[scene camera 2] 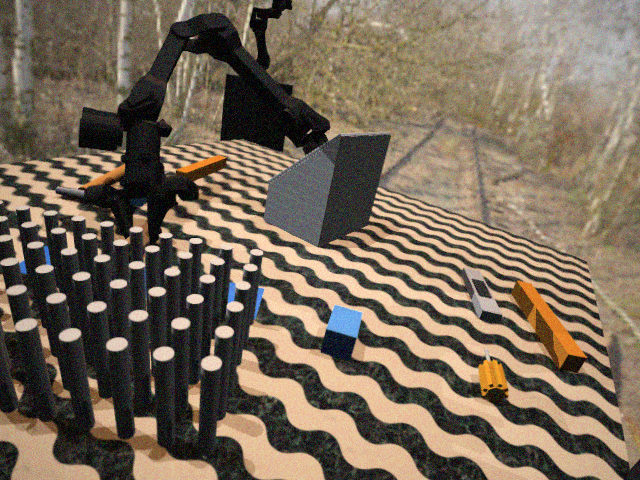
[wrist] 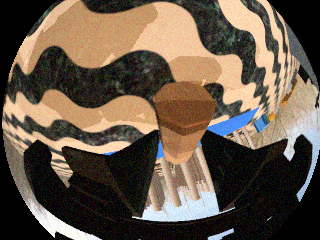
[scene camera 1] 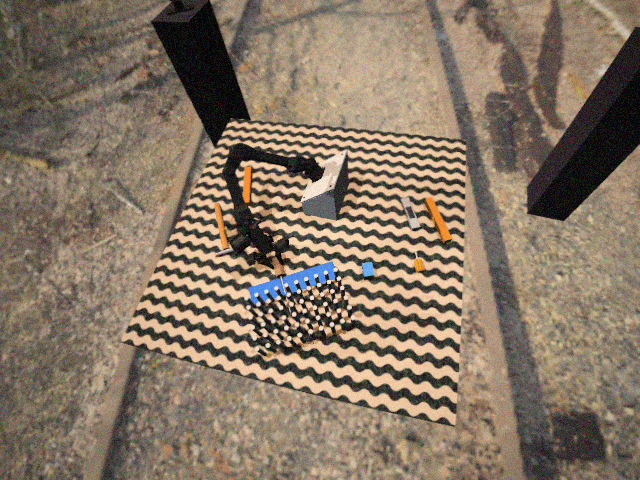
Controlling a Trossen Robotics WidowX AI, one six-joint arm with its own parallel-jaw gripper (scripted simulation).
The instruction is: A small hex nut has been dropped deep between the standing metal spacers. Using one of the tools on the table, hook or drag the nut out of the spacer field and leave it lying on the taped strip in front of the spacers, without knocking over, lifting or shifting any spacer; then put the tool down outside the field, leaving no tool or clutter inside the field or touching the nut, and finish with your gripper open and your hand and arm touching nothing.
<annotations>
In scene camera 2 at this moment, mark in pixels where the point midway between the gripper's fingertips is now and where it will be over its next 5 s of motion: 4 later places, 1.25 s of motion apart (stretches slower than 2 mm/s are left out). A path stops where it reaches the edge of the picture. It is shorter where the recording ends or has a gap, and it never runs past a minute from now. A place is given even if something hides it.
My gripper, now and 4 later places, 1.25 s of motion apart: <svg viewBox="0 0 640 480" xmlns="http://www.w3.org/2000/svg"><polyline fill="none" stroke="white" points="140,242 148,234 155,228 162,221 165,212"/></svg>
</annotations>
